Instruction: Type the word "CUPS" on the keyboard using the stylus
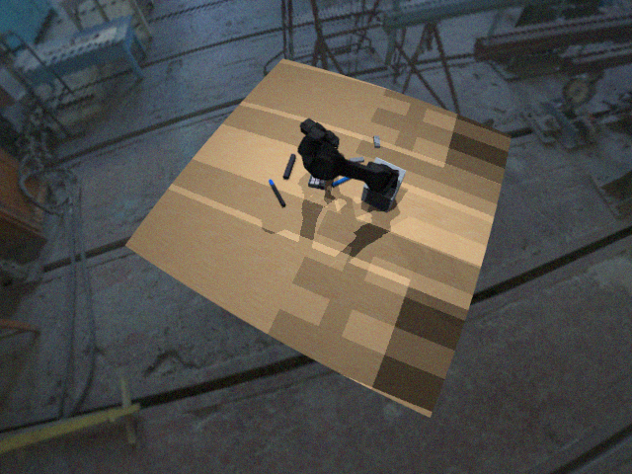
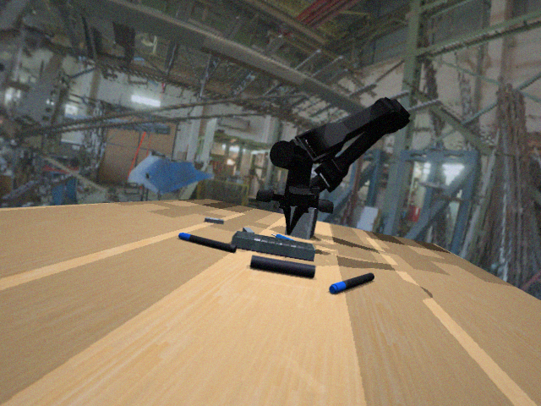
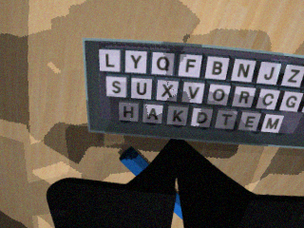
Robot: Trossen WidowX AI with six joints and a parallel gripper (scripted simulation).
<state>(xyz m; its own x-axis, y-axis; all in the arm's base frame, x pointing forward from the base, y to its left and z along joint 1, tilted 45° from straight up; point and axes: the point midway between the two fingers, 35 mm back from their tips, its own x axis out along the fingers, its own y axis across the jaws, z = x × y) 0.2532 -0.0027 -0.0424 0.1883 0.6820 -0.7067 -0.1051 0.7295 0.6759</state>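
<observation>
My gripper tip is now 9 cm past the blue stylus, 3 cm above it and 2 cm to the left of it. From my gripper tip the other things lie so: stylus tip 11 cm behind, 5 cm to the right, 3 cm below.
</observation>
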